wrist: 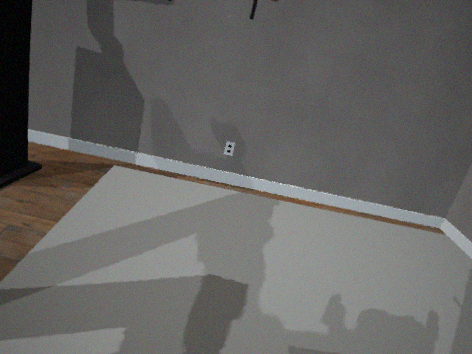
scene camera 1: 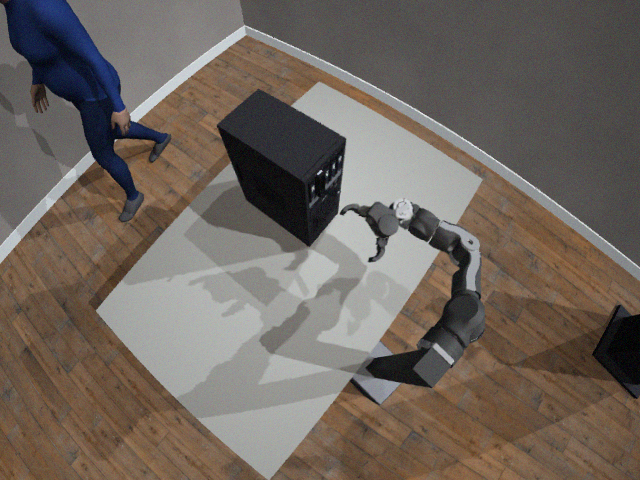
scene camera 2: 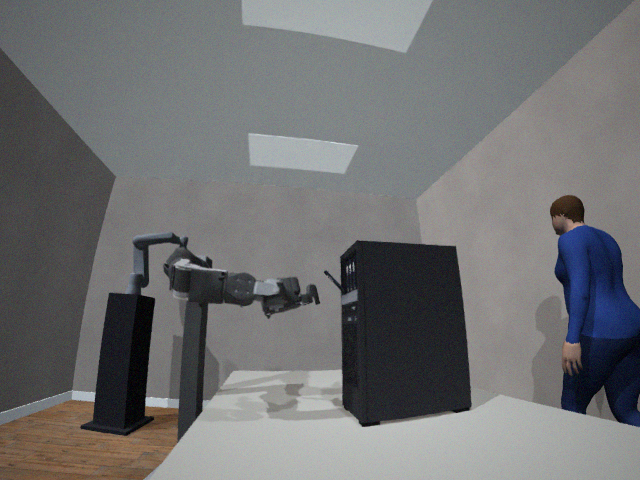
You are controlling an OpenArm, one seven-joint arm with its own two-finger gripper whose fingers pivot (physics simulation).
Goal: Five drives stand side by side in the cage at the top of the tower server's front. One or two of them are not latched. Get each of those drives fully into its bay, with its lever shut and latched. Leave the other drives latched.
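The black tower server (scene camera 1: pixel 281 136) (scene camera 2: pixel 413 330) stands upright on the pale surface. Its drive cage (scene camera 1: pixel 326 174) (scene camera 2: pixel 351 273) is at the top of the front. One dark lever (scene camera 1: pixel 320 178) (scene camera 2: pixel 333 280) sticks out from the cage, slanting up and outward in scene camera 2; it appears to belong to the second drive from the left in scene camera 1. Whether another drive is unlatched is too small to tell. My gripper (scene camera 1: pixel 358 235) (scene camera 2: pixel 293 308) is open with nothing between its fingers, in front of the tower and apart from it, lower than the lever. The wrist view does not show the tower.
The pale surface (scene camera 1: pixel 155 320) (scene camera 2: pixel 403 449) (wrist: pixel 325 250) extends under the tower and in front of it. A black pedestal (scene camera 1: pixel 622 351) (scene camera 2: pixel 124 356) (wrist: pixel 14 90) stands beyond the arm's base, carrying a grey arm (scene camera 2: pixel 140 258). A person in blue (scene camera 1: pixel 67 56) (scene camera 2: pixel 594 289) is behind the tower.
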